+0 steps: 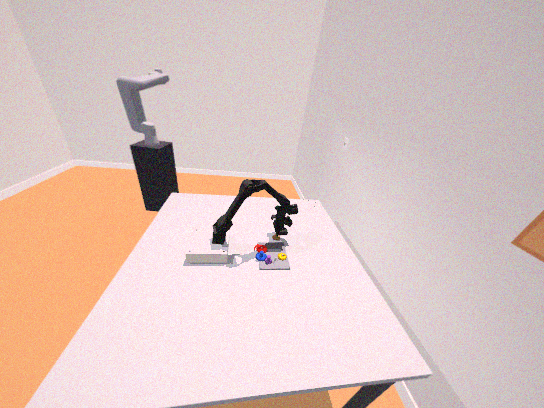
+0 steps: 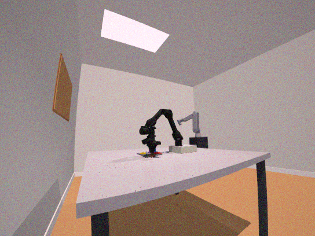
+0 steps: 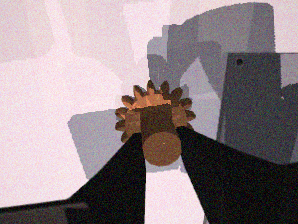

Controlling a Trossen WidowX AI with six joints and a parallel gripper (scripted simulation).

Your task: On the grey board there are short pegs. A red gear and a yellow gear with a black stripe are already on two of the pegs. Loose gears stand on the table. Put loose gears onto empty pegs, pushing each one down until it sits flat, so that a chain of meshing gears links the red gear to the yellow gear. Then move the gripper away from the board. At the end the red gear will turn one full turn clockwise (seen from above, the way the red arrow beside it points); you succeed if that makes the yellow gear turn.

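Now: gripper tip 210 mm to the left of the purple gear, 50 mm past it and 10 mm above it. The rest, counted from my gripper tip: yellow gear (170 mm to the right, 30 mm ahead, 10 mm below); then brown gear (10 mm below); then red gear (120 mm to the right, 90 mm behind, 10 mm below).
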